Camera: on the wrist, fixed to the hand. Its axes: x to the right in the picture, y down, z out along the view.
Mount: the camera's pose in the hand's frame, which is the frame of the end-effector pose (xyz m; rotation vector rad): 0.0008 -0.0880 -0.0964 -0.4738 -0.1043 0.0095
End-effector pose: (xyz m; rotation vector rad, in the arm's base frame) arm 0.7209 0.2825 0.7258 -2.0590 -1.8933 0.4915
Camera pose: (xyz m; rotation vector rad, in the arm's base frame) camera 0.6851 0.2919 0.8510 2.1992 2.0749 -0.1492
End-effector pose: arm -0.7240 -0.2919 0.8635 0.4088 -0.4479 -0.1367
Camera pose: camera -0.6837 -0.3381 0.7483 -0.0661 -0.5032 -0.2491
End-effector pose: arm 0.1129 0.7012 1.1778 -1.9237 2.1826 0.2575
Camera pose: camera 0.1954 0.6628 1.2714 2.0411 -2.1802 -0.9174
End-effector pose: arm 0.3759 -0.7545 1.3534 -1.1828 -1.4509 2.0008
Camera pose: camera 0.4403 -0.6650 1.4233 -1.2769 -2.0527 1.7984
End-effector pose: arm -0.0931 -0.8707 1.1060 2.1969 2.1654 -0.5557
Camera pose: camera -0.1550 -0.8418 1.2172 1.8785 1.9764 -0.1289
